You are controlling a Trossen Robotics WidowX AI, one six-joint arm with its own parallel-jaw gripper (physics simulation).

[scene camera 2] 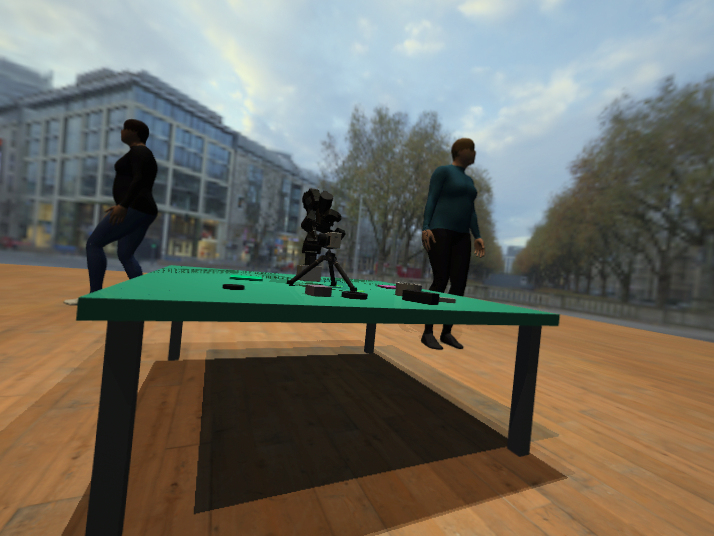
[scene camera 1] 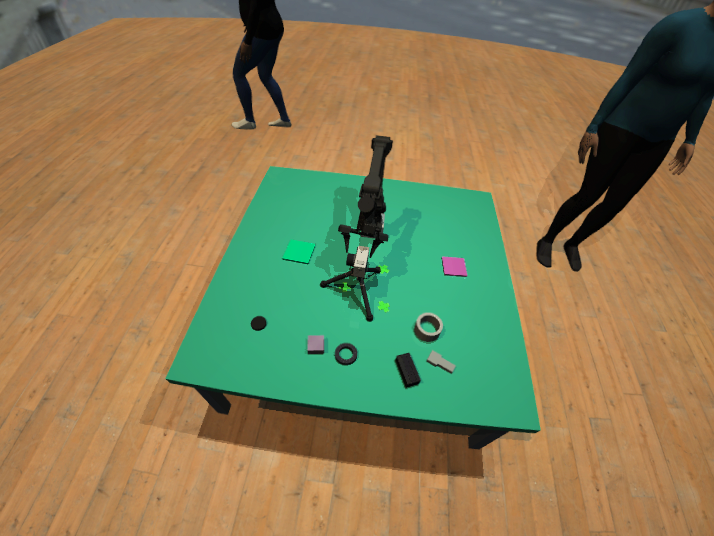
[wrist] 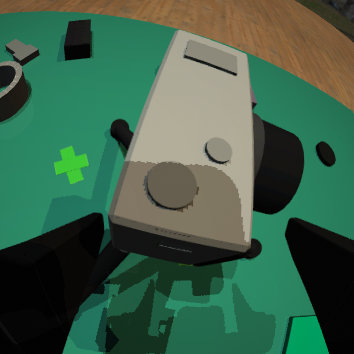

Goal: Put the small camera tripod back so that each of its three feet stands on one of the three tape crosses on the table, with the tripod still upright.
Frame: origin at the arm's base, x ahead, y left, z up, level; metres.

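Seen in the pictures: gripper, fingertip midpoint: (scene camera 2: 325, 242) (scene camera 1: 358, 255) (wrist: 199, 226).
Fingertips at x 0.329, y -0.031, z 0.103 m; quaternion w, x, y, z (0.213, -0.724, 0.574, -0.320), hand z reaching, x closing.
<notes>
Pixels of each thing's middle, then the offset from my fingertips to it. "pt": a spot on its surface instead. Level surfaces: height alone.
- small tripod at a spot on its surface: (scene camera 1: 364, 293) pt 0.044 m left, 0.101 m ahead, 0.097 m down
- green table at its surface level: 0.178 m down
- third cross at the middle of its body: (wrist: 70, 163) (scene camera 1: 383, 306) 0.127 m left, 0.091 m ahead, 0.178 m down
- green square at a spot on its surface: (scene camera 1: 299, 251) pt 0.278 m right, 0.121 m back, 0.169 m down
- magenta square at a spot on its surface: (scene camera 1: 454, 266) pt 0.420 m left, 0.175 m back, 0.168 m down
- black disc at the middle of its body: (wrist: 325, 153) (scene camera 2: 233, 286) (scene camera 1: 258, 323) 0.334 m right, 0.265 m ahead, 0.173 m down
- mauve block at the middle of its body: (scene camera 2: 318, 290) (scene camera 1: 315, 344) 0.098 m right, 0.313 m ahead, 0.164 m down
- black ring at the middle of its body: (scene camera 2: 354, 295) (scene camera 1: 346, 353) 0.015 m left, 0.326 m ahead, 0.170 m down
- grey ring at the middle of its body: (scene camera 1: 428, 327) (scene camera 2: 408, 289) 0.306 m left, 0.169 m ahead, 0.154 m down
- black box at the middle of its body: (wrist: 77, 37) (scene camera 2: 420, 296) (scene camera 1: 407, 369) 0.239 m left, 0.353 m ahead, 0.161 m down
- grey piece at the middle of its body: (wrist: 19, 50) (scene camera 1: 441, 362) 0.362 m left, 0.300 m ahead, 0.171 m down
The small tripod (scene camera 1: 364, 293) (scene camera 2: 330, 262) stands upright on the green table (scene camera 1: 230, 357), bearing a pale camera (scene camera 1: 362, 256) (scene camera 2: 333, 239) (wrist: 195, 110) with a black lens. Three bright green tape crosses lie around it. The right back foot is at the left edge of one cross (scene camera 1: 384, 269). The left foot is left of another cross (scene camera 1: 345, 286). The front foot is nearer the front and left of the third cross (scene camera 1: 383, 306) (wrist: 71, 165). My gripper (scene camera 1: 361, 253) (wrist: 199, 226) is open, its fingers apart on either side of the camera's back end, holding nothing. The tripod's lower parts are partly hidden in the wrist view.
A green square (scene camera 1: 299, 251) lies left, a magenta square (scene camera 1: 454, 266) right. Towards the front are a black disc (scene camera 1: 258, 323), a mauve block (scene camera 1: 315, 343), a black ring (scene camera 1: 337, 353), a grey ring (scene camera 1: 428, 338), a black box (scene camera 1: 407, 369) and a grey piece (scene camera 1: 441, 361). Two people stand beyond the table.
</notes>
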